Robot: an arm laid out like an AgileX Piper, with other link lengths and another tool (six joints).
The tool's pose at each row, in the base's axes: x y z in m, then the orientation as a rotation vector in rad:
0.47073, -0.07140, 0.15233, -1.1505, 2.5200, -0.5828
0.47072, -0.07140, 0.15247, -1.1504, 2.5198, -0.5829
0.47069, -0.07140, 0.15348, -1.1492, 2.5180, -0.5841
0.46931, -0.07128, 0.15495, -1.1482, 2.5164, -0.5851
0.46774, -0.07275, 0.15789, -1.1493, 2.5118, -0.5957
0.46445, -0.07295, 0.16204, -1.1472, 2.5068, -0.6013
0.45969, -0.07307, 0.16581, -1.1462, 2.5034, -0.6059
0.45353, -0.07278, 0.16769, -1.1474, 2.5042, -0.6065
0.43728, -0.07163, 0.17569, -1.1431, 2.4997, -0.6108
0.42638, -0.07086, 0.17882, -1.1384, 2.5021, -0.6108
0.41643, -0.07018, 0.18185, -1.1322, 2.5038, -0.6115
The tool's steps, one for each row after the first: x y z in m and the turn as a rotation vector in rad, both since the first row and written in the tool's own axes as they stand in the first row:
-0.00001, -0.00006, -0.00013, 0.0002, -0.0001, 0.0000
-0.00010, -0.00053, -0.00102, 0.0020, -0.0013, 0.0005
0.00052, -0.00028, -0.00292, 0.0035, -0.0023, 0.0008
0.00232, -0.00156, -0.00582, 0.0111, -0.0011, -0.0020
0.00409, -0.00156, -0.01081, 0.0170, -0.0031, -0.0020
0.00677, -0.00039, -0.01614, 0.0213, -0.0039, -0.0024
0.01022, 0.00284, -0.02052, 0.0209, -0.0028, -0.0032
0.01870, 0.01012, -0.03482, 0.0264, -0.0053, -0.0014
0.02463, 0.01608, -0.04247, 0.0265, -0.0042, 0.0021
0.03004, 0.02143, -0.04960, 0.0277, -0.0036, 0.0065

